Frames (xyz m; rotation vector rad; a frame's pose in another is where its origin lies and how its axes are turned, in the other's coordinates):
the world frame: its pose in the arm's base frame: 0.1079 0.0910 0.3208 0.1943 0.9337 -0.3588
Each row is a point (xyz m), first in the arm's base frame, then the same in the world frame.
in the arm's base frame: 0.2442 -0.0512 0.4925
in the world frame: -0.0348 -0.0776 0.2471
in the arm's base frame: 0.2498 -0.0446 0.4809
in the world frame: -0.0238 -0.0695 0.2424
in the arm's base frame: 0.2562 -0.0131 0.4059
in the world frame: 0.0338 -0.0386 0.1935
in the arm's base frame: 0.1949 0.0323 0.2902
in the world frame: 0.0847 -0.0212 0.0658
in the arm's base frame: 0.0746 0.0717 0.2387
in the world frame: 0.0528 -0.0313 -0.0667
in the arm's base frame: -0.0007 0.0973 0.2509
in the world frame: -0.0034 -0.0364 -0.1240
